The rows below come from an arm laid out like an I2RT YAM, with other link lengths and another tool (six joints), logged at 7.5 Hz.
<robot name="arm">
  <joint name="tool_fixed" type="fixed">
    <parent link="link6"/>
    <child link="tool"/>
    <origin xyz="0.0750 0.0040 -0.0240" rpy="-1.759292 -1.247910 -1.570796"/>
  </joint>
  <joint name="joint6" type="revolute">
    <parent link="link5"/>
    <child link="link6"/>
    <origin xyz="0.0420 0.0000 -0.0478" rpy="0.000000 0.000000 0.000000"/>
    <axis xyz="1 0 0"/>
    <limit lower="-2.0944" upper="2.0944"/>
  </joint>
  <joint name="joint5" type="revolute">
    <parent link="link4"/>
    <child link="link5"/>
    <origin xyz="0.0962 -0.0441 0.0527" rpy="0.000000 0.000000 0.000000"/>
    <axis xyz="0 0 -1"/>
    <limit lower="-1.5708" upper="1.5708"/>
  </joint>
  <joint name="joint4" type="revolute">
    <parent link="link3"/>
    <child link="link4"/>
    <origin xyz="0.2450 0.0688 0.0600" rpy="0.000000 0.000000 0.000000"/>
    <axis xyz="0 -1 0"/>
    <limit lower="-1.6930" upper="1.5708"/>
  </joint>
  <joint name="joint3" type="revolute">
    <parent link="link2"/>
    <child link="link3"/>
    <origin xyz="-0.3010 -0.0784 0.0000" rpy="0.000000 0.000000 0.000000"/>
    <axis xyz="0 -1 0"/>
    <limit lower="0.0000" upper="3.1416"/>
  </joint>
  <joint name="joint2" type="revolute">
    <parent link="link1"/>
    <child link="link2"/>
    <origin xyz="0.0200 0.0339 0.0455" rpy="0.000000 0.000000 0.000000"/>
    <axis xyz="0 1 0"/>
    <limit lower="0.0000" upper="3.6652"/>
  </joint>
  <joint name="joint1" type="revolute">
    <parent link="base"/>
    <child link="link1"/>
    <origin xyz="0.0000 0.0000 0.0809" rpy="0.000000 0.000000 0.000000"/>
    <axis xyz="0 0 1"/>
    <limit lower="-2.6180" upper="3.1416"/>
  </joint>
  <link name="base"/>
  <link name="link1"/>
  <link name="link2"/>
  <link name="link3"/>
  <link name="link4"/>
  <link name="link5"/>
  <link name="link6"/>
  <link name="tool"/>
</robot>
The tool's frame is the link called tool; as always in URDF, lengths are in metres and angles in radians.
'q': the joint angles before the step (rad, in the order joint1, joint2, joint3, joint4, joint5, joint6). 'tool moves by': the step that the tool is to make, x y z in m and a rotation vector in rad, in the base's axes. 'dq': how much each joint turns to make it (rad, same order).
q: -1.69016, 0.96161, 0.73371, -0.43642, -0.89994, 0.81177
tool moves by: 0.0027, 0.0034, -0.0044, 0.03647, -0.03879, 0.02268
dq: -0.00018, 0.00772, -0.01605, -0.00089, -0.03921, 0.02033
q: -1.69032, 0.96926, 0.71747, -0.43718, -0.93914, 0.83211
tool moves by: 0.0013, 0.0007, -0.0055, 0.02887, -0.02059, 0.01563
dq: -0.00004, 0.01575, -0.01177, 0.00040, -0.02294, 0.00490
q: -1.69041, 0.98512, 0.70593, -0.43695, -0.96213, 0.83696
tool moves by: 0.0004, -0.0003, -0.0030, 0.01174, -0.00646, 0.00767
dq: 0.00000, 0.01052, -0.00473, 0.00092, -0.00907, -0.00232
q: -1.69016, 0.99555, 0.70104, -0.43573, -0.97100, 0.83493
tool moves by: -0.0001, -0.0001, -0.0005, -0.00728, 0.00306, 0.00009
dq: 0.00001, -0.00191, -0.00410, 0.00734, 0.00139, -0.00296
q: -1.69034, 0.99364, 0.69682, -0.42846, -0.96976, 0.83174
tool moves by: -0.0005, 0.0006, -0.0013, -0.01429, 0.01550, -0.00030
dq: 0.00017, -0.00553, -0.00353, -0.00031, 0.00942, -0.01746
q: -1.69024, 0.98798, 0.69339, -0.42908, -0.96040, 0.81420
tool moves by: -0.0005, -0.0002, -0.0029, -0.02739, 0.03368, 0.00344
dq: 0.00430, -0.00346, -0.00360, 0.00039, 0.02067, -0.03799
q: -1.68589, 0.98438, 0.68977, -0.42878, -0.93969, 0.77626
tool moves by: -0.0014, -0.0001, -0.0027, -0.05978, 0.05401, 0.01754
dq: 0.00164, -0.00531, -0.00230, 0.00127, 0.01900, -0.07642
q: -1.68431, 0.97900, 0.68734, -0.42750, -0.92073, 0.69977
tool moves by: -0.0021, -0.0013, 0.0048, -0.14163, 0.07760, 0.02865
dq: 0.00062, -0.02788, -0.00516, 0.04281, 0.01704, -0.10619
